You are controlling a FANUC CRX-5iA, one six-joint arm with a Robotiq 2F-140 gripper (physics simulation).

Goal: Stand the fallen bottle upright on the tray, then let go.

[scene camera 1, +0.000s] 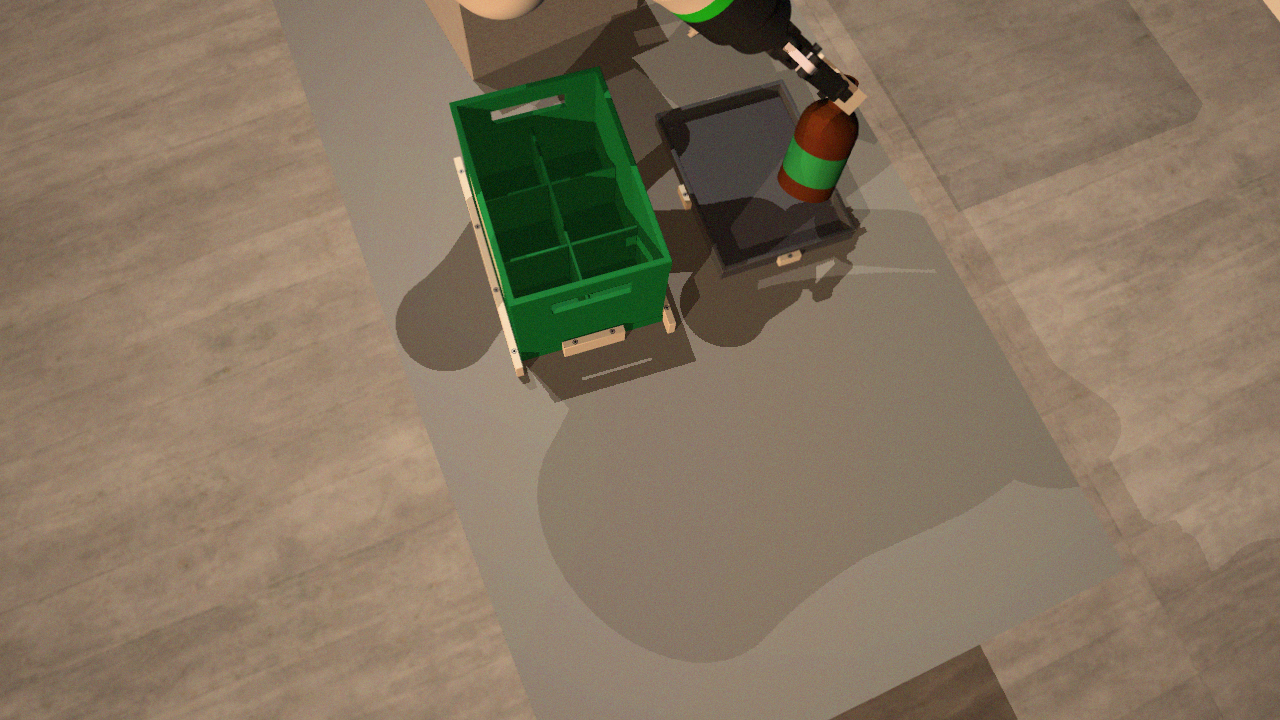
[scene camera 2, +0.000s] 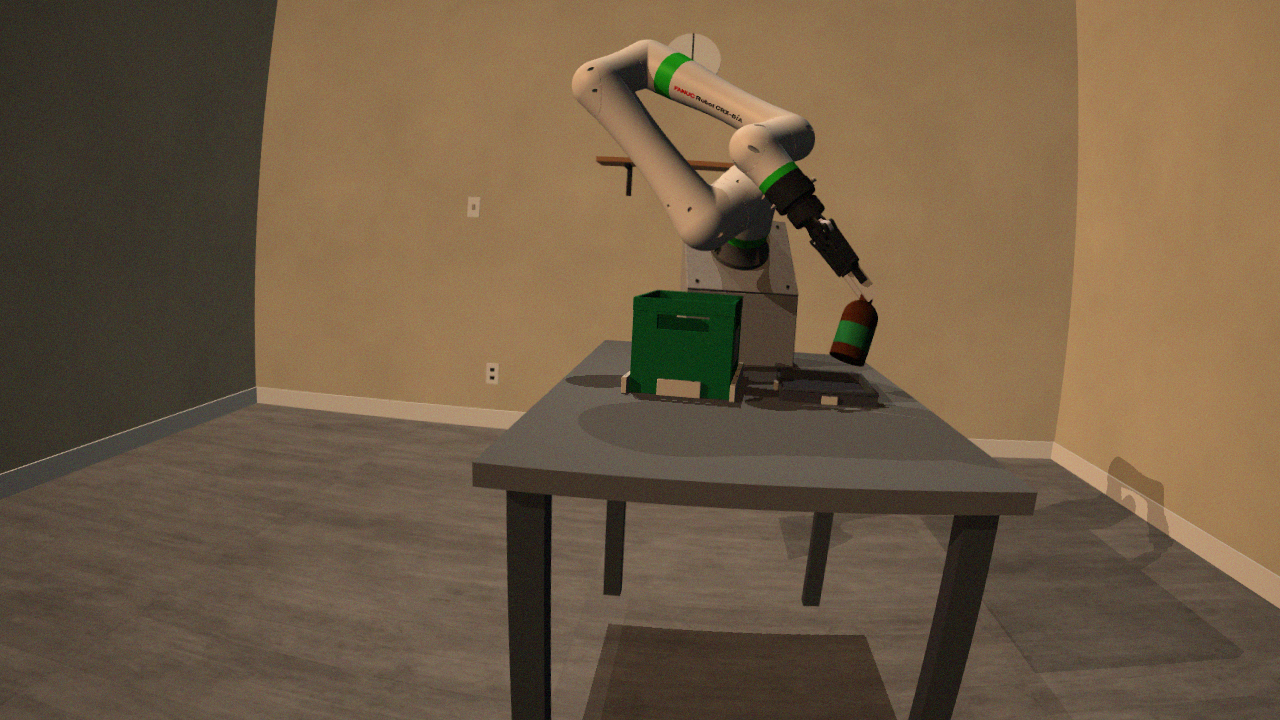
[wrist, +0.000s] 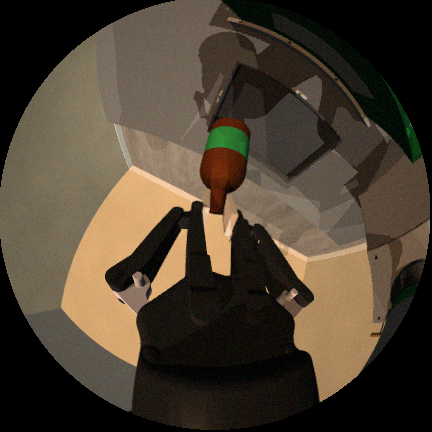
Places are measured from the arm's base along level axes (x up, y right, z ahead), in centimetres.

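Pixels of known places: gripper, fingertip midpoint: [scene camera 1: 848,96] [scene camera 2: 871,299] [wrist: 215,199]; arm's base at its link origin: [scene camera 2: 739,249].
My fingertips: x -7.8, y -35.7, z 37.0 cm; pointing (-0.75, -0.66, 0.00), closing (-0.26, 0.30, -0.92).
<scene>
Ahead of a thing's pixels: the offset from my fingertips to its top centre. "pt": to the spot under its first point. Level surfaces: height alone.
A brown bottle with a green label band @(dx +2.9, dy +2.2, dz +2.1 cm) [scene camera 1: 816,152] [scene camera 2: 853,333] [wrist: 225,155] hangs in the air, neck up and base down, tilted a little from upright. My gripper [scene camera 1: 848,93] [scene camera 2: 866,288] [wrist: 215,199] is shut on the bottle's neck and comes in at a slant from above. The dark tray @(dx -17.2, dy +8.5, dz -1.3 cm) [scene camera 1: 760,256] [scene camera 2: 827,394] [wrist: 314,159] lies on the table below the bottle. In scene camera 2 a gap shows between the bottle's base and the tray. In scene camera 1 the bottle is over the tray's right side. The fingertips partly hide the neck.
A green crate with compartments @(dx -2.2, dy +35.4, dz +5.6 cm) [scene camera 1: 590,313] [scene camera 2: 684,353] stands beside the tray, higher than its rim. Wooden blocks @(pt dx -17.0, dy +33.2, dz +20.3 cm) [scene camera 1: 593,341] [scene camera 2: 677,387] edge the crate, and small blocks sit at the tray. The robot's base pedestal [scene camera 2: 769,326] stands behind them on the grey table @(dx -19.7 cm) [scene camera 1: 805,537] [scene camera 2: 751,479].
</scene>
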